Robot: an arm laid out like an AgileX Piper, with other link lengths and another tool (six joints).
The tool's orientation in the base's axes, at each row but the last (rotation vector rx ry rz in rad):
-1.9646, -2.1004, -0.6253
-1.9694, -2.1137, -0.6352
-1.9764, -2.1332, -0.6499
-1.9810, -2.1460, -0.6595
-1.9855, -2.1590, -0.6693
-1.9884, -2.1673, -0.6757
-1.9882, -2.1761, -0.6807
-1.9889, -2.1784, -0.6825
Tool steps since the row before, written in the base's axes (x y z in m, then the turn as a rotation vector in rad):
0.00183, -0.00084, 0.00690, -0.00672, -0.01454, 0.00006
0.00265, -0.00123, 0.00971, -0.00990, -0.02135, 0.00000
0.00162, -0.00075, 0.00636, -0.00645, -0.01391, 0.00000
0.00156, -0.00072, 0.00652, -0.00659, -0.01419, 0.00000
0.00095, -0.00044, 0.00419, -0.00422, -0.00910, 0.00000
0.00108, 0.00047, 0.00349, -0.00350, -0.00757, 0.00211
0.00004, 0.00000, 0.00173, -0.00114, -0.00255, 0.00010
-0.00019, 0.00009, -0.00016, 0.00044, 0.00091, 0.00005
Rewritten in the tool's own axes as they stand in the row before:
0.00197, 0.00294, -0.00625, -0.01242, -0.00702, -0.00727
0.00263, 0.00434, -0.00878, -0.01828, -0.01036, -0.01061
0.00170, 0.00286, -0.00571, -0.01191, -0.00675, -0.00691
0.00174, 0.00291, -0.00583, -0.01215, -0.00689, -0.00705
0.00110, 0.00187, -0.00373, -0.00779, -0.00442, -0.00452
0.00163, 0.00190, -0.00270, -0.00567, -0.00316, -0.00564
0.00065, 0.00046, -0.00154, -0.00215, -0.00118, -0.00135
0.00005, -0.00022, 0.00014, 0.00079, 0.00047, 0.00041

